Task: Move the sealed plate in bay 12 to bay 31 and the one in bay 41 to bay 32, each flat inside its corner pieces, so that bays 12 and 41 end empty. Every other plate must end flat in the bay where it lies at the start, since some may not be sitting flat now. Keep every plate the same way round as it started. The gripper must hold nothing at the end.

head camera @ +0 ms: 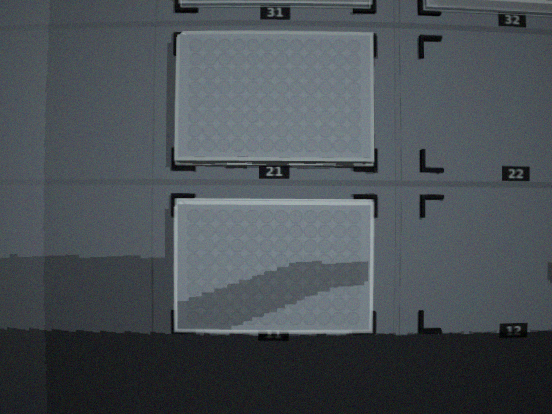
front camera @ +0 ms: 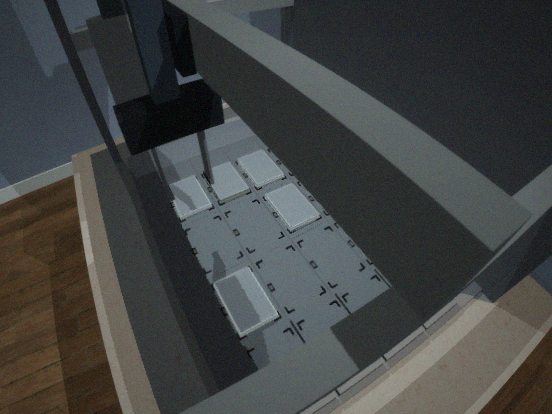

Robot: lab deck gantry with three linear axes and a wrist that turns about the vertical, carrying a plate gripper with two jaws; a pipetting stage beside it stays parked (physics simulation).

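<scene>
My gripper is open and hangs above the first column near bays 11 and 21; its left tip is hidden behind a dark beam. Plate 31 and plate 32 lie in their bays; the head view cuts them off. Plate 21 shows a dark strip along its lower edge in the head view; I cannot tell if it is flat. Plate 11 lies inside its corner pieces. Bay 12 holds no plate. Bay 41 is hidden.
Plate 13 lies nearer the front, partly shaded. The wide gantry beam crosses the front view and hides the right of the deck. A dark rail runs along the left. Bay 22 shows corner pieces and no plate.
</scene>
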